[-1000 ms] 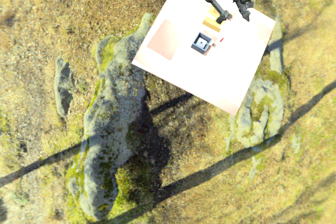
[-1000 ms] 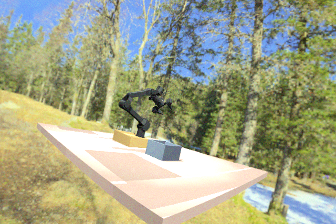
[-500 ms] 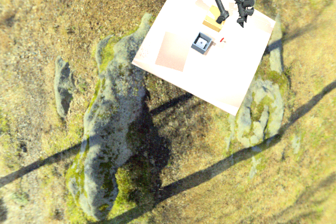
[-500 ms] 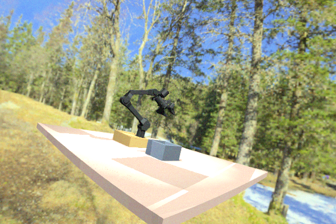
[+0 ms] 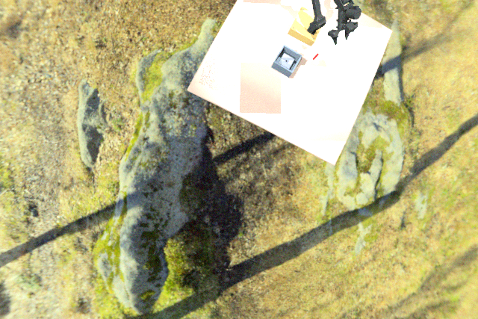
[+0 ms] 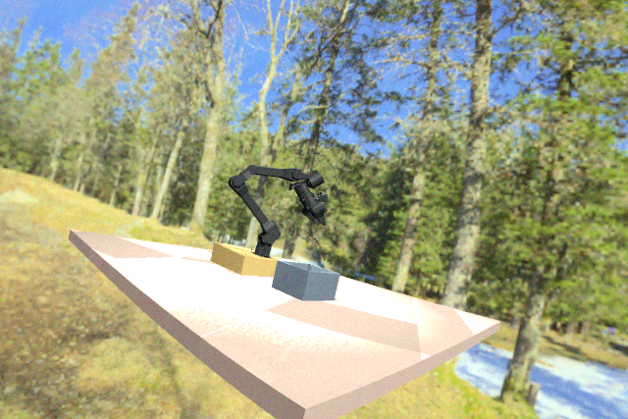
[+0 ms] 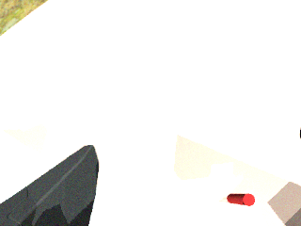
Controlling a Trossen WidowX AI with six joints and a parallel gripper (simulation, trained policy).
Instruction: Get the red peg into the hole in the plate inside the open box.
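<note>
My gripper tip is 40 mm short of the red peg, 70 mm to the left of it and 210 mm above it. The rest, counted from my gripper tip: grey box: 210 mm ahead, 250 mm to the right, 230 mm below.
</note>
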